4 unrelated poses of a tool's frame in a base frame.
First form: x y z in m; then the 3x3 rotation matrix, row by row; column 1 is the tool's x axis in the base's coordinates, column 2 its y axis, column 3 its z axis. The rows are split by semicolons.
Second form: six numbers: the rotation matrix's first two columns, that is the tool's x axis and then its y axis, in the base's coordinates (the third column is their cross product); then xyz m. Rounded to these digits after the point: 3 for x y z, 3 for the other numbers.
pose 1, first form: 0.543 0.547 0.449; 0.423 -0.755 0.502; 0.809 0.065 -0.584; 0.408 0.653 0.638
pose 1, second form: 0.423 0.809 0.408 -0.755 0.065 0.653 0.543 0.547 0.449
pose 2, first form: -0.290 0.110 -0.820; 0.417 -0.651 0.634; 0.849 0.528 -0.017; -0.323 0.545 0.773
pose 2, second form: 0.417 0.849 -0.323 -0.651 0.528 0.545 -0.290 0.110 -0.820
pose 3, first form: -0.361 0.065 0.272; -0.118 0.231 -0.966; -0.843 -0.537 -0.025; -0.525 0.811 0.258
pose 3, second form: -0.118 -0.843 -0.525 0.231 -0.537 0.811 -0.361 0.065 0.272
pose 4, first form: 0.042 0.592 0.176; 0.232 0.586 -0.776; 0.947 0.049 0.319; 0.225 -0.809 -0.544
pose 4, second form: 0.232 0.947 0.225 0.586 0.049 -0.809 0.042 0.592 0.176
